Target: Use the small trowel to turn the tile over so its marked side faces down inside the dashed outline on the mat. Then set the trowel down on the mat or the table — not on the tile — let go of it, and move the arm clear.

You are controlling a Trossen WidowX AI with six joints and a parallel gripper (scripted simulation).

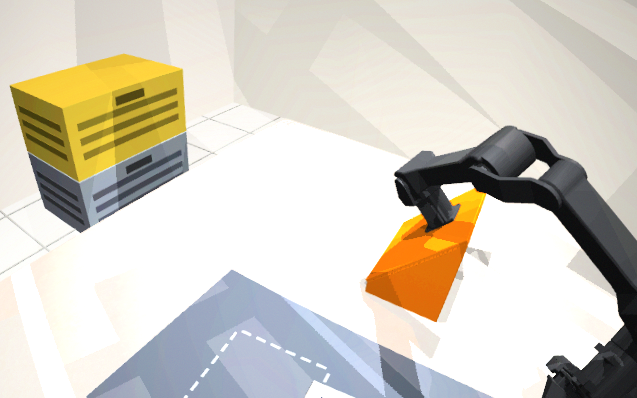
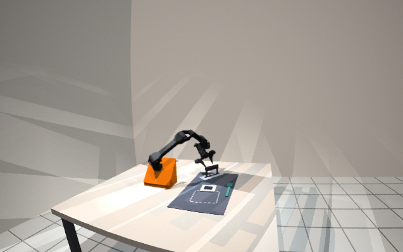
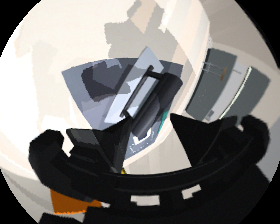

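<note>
The white tile is 5 cm ahead of my gripper tip, 25 cm to the right of it and 8 cm below it. Round my gripper tip: teal trowel (19 cm ahead, 22 cm to the right, 8 cm below); grey mat (6 cm ahead, 24 cm to the right, 11 cm below).
</note>
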